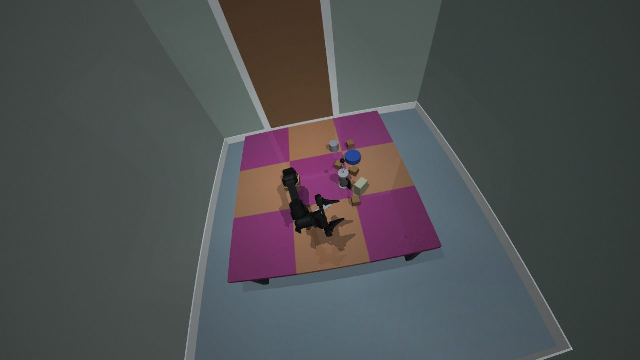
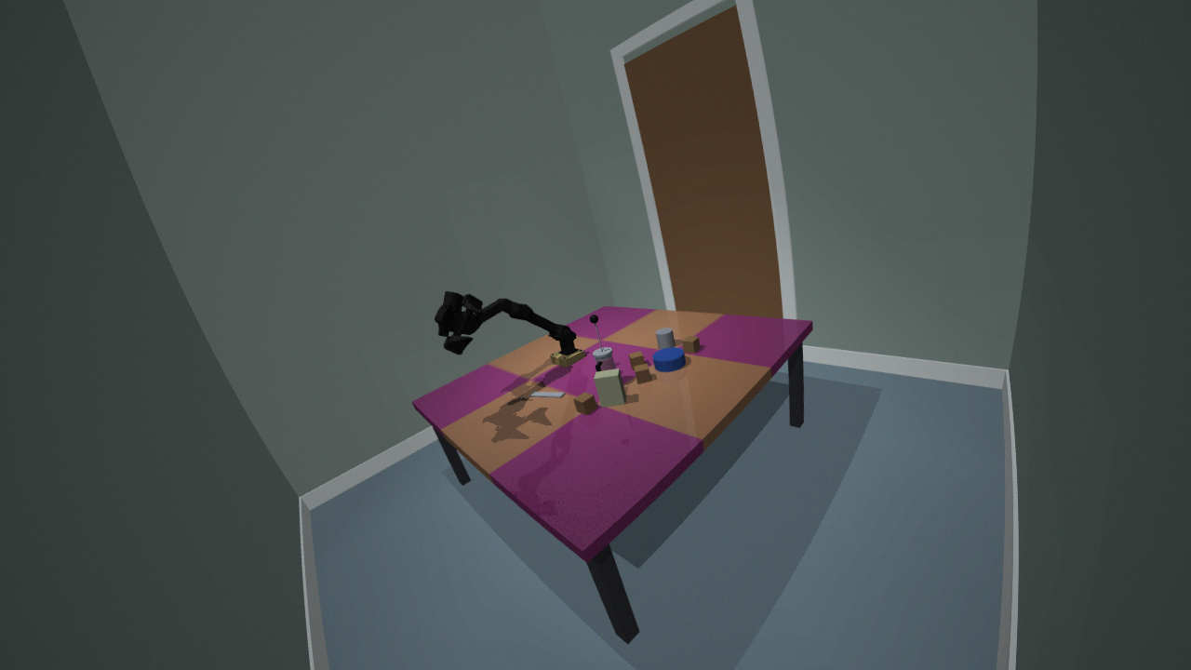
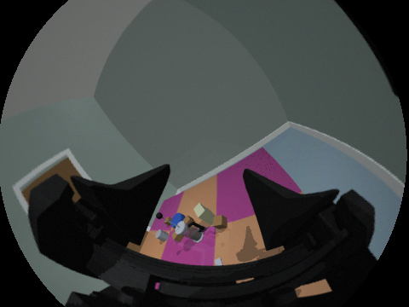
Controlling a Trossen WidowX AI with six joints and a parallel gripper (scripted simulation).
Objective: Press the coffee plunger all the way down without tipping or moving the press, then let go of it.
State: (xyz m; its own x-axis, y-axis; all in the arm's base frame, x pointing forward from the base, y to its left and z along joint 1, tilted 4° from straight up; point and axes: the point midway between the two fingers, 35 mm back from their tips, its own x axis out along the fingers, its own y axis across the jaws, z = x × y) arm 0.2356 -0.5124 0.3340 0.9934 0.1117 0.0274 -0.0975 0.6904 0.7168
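The coffee press is 360 mm to the left of my gripper tip, 260 mm below it and 90 mm ahead of it. The rest, counted from my gripper tip: grey flat bar: 380 mm below, 220 mm to the left, 110 mm behind; grey cylinder: 730 mm to the left, 350 mm below, 80 mm ahead; pale green box: 330 mm below, 290 mm to the left, 180 mm ahead.
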